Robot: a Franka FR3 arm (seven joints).
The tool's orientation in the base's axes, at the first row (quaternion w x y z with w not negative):
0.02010 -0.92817 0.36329 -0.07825
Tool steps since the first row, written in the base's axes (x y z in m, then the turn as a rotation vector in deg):
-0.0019 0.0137 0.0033 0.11 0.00 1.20
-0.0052 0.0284 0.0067 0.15 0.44 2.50
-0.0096 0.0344 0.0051 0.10 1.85 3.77
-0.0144 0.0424 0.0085 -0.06 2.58 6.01
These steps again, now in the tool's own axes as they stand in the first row. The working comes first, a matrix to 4 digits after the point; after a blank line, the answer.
The tool's axes in the first row as the columns of a matrix, in the base's axes (used below as rounded here):
0.7238 -0.6712 0.1599
-0.6775 -0.7352 -0.0195
0.1307 -0.0942 -0.9869

-0.0102 -0.0091 -0.0038 0.24 -0.19 -1.17
-0.0221 -0.0180 -0.0080 0.14 -0.66 -2.45
-0.0296 -0.0193 -0.0072 -0.69 -1.78 -3.74
-0.0380 -0.0223 -0.0115 -1.01 -2.42 -5.99

